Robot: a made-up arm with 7 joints.
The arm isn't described. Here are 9 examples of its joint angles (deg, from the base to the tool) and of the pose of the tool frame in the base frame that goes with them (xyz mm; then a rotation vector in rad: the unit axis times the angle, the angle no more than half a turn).
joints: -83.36 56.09 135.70 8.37 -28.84 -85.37 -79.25
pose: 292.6 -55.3 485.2 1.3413 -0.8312 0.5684
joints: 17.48 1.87 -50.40 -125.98 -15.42 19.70 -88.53
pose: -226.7 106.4 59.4 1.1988 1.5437 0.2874
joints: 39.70 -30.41 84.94 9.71 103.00 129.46 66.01
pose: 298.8 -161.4 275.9 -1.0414 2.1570 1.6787
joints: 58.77 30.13 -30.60 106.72 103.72 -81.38 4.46
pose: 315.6 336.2 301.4 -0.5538 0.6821 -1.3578
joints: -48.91 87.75 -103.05 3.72 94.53 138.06 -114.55
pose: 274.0 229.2 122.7 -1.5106 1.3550 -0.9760
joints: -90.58 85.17 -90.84 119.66 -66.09 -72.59 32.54
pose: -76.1 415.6 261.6 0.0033 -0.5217 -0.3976
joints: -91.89 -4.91 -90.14 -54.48 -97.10 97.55 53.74
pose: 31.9 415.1 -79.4 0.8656 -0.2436 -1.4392
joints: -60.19 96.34 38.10 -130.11 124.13 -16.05 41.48
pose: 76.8 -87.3 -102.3 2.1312 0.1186 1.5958
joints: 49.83 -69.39 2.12 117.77 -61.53 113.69 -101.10
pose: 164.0 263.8 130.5 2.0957 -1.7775 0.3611
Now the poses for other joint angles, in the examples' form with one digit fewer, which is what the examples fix.
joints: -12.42 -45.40 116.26 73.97 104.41 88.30 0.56
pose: 336 12 232 -0.258 1.499 2.071
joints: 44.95 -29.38 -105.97 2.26 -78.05 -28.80 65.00
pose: 47 394 626 -1.303 1.655 1.182
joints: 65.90 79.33 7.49 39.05 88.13 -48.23 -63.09
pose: -213 -18 398 0.074 0.084 -1.585
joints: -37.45 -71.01 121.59 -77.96 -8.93 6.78 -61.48
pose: -65 379 577 -1.639 -0.136 -1.402
